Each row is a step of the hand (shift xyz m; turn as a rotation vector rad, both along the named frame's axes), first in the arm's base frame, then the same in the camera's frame.
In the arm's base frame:
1: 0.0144 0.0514 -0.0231 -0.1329 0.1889 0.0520
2: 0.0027 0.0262 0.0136 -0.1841 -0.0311 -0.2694
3: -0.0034 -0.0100 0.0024 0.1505 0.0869 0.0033
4: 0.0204 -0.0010 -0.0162 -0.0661 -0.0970 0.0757
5: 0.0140 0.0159 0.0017 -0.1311 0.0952 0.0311
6: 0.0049 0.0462 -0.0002 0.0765 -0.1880 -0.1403
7: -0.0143 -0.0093 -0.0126 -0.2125 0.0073 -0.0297
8: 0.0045 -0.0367 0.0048 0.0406 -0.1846 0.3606
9: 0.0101 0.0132 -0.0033 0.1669 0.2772 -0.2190
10: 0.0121 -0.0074 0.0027 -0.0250 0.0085 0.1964
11: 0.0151 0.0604 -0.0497 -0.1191 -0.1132 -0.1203
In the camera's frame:
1: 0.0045 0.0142 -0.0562 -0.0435 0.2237 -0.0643
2: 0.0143 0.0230 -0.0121 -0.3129 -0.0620 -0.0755
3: -0.0026 -0.0035 0.0099 0.1313 -0.0219 -0.1117
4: 0.0057 -0.0201 -0.0156 -0.0188 0.0110 0.1380
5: 0.0142 0.0039 -0.0153 -0.0686 0.1498 -0.0083
6: 0.0104 0.0278 -0.0357 -0.0544 -0.2388 0.0301
7: -0.0202 -0.0050 0.0041 -0.1819 0.1038 0.0473
8: 0.0011 -0.0242 0.0284 0.2263 0.0443 0.3356
9: 0.0077 0.0016 -0.0150 0.0351 -0.0209 -0.3886
10: 0.0100 -0.0100 0.0030 0.1026 0.1216 0.1181
11: -0.0100 0.0059 -0.0788 -0.1828 -0.0735 0.0516

